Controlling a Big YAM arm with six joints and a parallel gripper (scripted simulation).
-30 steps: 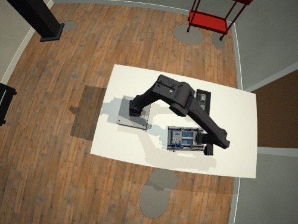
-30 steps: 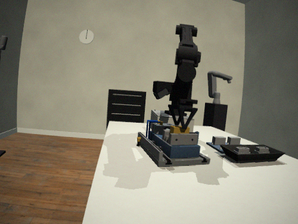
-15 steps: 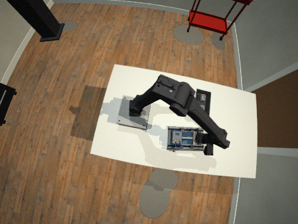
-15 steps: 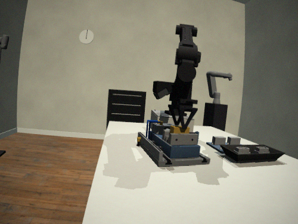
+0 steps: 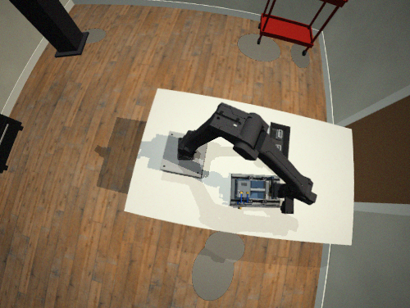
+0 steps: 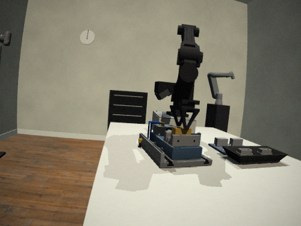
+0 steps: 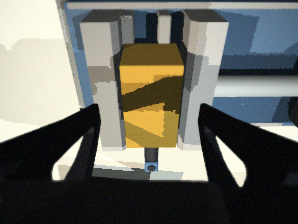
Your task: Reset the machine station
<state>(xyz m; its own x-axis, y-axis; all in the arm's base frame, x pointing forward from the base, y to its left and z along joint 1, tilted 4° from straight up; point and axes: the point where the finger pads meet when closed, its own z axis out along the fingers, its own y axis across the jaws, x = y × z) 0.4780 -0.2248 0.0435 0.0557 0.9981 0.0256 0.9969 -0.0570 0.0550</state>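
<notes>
Right now my hand is 30 mm above the yellow brass blank. Also, from my hand: light cylinder: 90 mm behind, 50 mm below, 10 mm to the left; then vise: 80 mm below, 70 mm behind, 10 mm to the left; then dark rod: 50 mm to the left, 30 mm below.
</notes>
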